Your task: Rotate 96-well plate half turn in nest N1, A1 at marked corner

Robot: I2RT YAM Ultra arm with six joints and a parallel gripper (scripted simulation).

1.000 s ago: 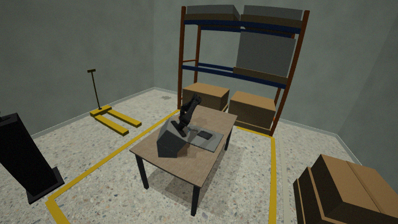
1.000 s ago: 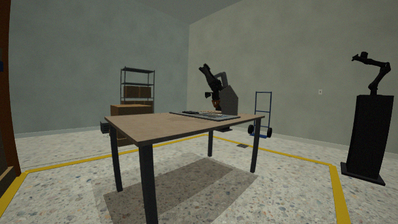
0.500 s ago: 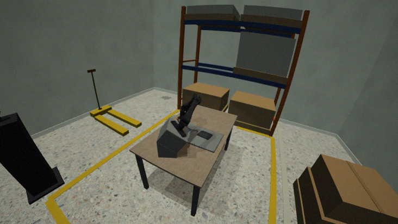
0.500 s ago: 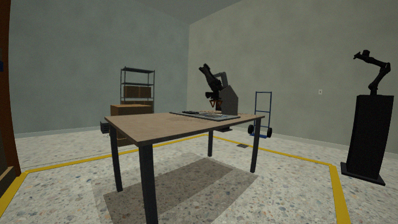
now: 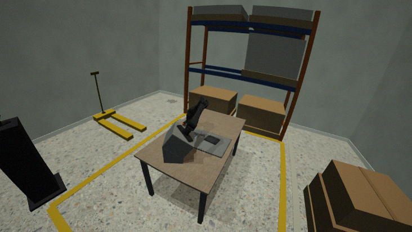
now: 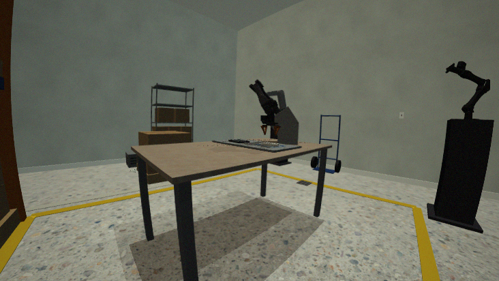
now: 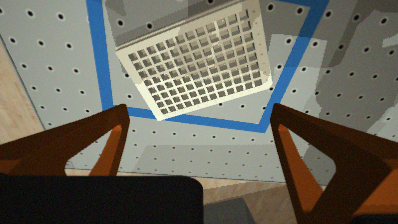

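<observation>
Now: the cream 96-well plate 8 cm below my hand. Also, from my hand: dark plate nest N1: 8 cm ahead, 30 cm to the right, 8 cm below; A1 label: 13 cm ahead, 23 cm to the right, 8 cm below.
</observation>
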